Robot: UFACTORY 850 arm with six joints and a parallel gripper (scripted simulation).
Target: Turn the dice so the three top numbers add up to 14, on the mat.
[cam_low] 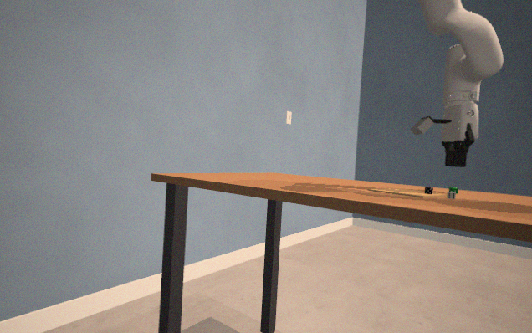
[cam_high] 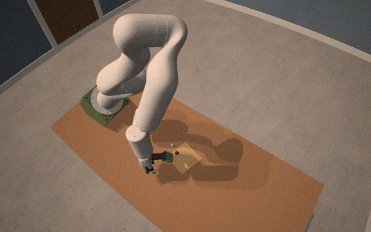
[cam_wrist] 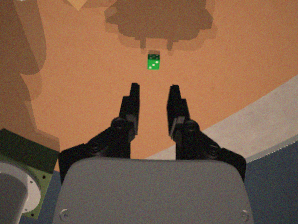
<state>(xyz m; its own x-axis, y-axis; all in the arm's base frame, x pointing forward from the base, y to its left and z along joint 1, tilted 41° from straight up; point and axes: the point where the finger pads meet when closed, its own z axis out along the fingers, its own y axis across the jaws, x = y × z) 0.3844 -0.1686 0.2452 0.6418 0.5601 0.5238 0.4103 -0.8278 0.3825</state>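
Now: hand 90 mm above the green die. Round my hand: white die: 190 mm to the left, 90 mm below; then black die: 160 mm to the left, 80 mm below, 50 mm ahead; then mat: 160 mm to the left, 90 mm below, 90 mm ahead.
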